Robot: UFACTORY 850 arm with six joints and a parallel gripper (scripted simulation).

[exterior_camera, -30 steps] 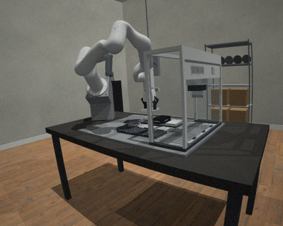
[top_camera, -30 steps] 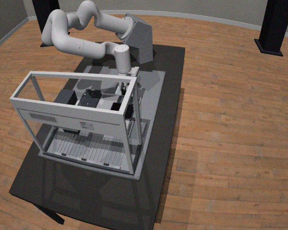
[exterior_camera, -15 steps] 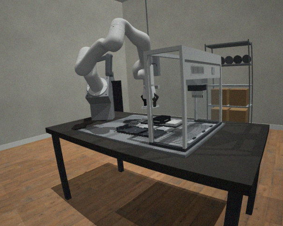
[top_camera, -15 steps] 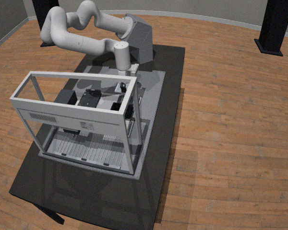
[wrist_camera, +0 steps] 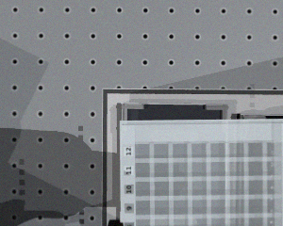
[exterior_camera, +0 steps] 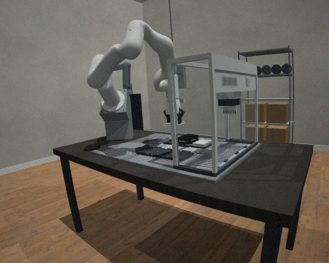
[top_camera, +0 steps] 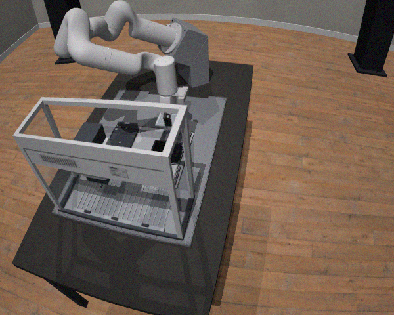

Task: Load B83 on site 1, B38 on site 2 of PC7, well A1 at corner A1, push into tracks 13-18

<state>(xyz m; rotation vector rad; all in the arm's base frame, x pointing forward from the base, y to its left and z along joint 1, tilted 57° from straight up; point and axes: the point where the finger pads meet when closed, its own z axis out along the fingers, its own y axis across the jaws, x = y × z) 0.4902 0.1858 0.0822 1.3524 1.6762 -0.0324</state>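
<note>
Now: hand 90 mm short of the dark plate carrier PC7, 270 mm to the left of it and 130 mm above it. Round my hand: white plate b38 (10 mm below); then post (270 mm ahead, 430 mm to the right, 110 mm above); then black deep-well block B83 (110 mm ahead, 10 mm to the right, 110 mm below).
</note>
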